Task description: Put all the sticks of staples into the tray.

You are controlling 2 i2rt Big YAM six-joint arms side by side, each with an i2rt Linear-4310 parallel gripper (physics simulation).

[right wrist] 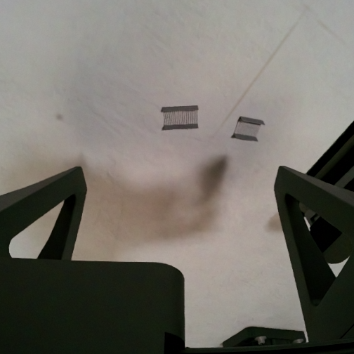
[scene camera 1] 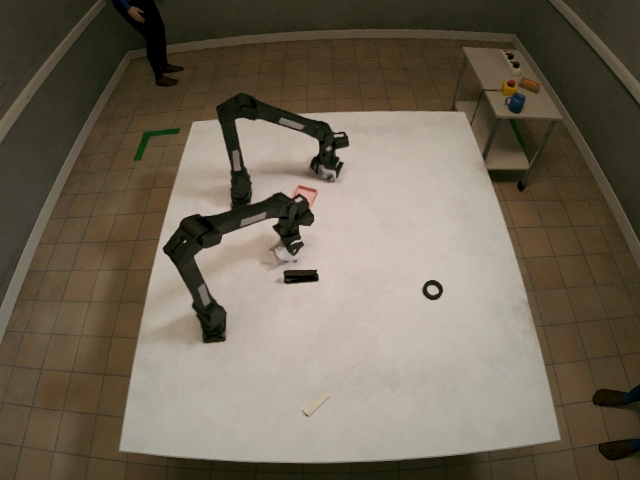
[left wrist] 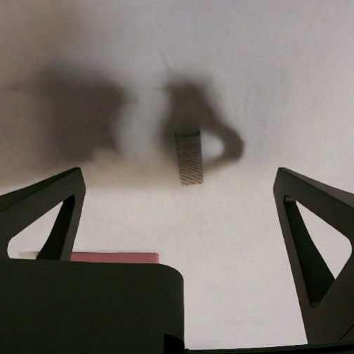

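Pixels of known places: left gripper, fingertip midpoint: (scene camera 1: pixel 327 176); right gripper, fingertip midpoint: (scene camera 1: pixel 289 246); left arm's base, origin of the base link: (scene camera 1: pixel 241 199); right arm's base, origin of the base link: (scene camera 1: pixel 214 327).
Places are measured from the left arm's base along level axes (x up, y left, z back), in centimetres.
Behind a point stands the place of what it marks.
Note:
In the left wrist view, a grey stick of staples (left wrist: pixel 190 159) lies on the table ahead of the open fingers. My left gripper (scene camera 1: pixel 329 176) {x 2.1, y 10.8, z -39.2 cm} (left wrist: pixel 179 177) is open and empty, low above the table. In the right wrist view, one stick of staples (right wrist: pixel 180 118) lies ahead of the fingers, and a second stick of staples (right wrist: pixel 247 128) lies apart to its right. My right gripper (scene camera 1: pixel 284 256) {x 5.1, y -28.9, z -23.8 cm} (right wrist: pixel 179 176) is open and empty, near the table. The pink tray (scene camera 1: pixel 307 187) {x 2.4, y 4.0, z -30.2 cm} (left wrist: pixel 120 257) is partly hidden by the right arm in the scene view.
A black stapler (scene camera 1: pixel 300 276) {x 4.2, y -42.0, z -28.6 cm} (right wrist: pixel 345 160) lies beside the right gripper. A black ring (scene camera 1: pixel 440 290) {x 1.6, y -48.2, z -82.2 cm} lies farther right on the table (scene camera 1: pixel 392 361) {x 0.0, y -74.8, z -61.6 cm}. A cream strip (scene camera 1: pixel 316 404) {x 1.0, y -89.7, z -34.9 cm} lies near the front. A side table with a blue mug (scene camera 1: pixel 516 102) stands at the back right.

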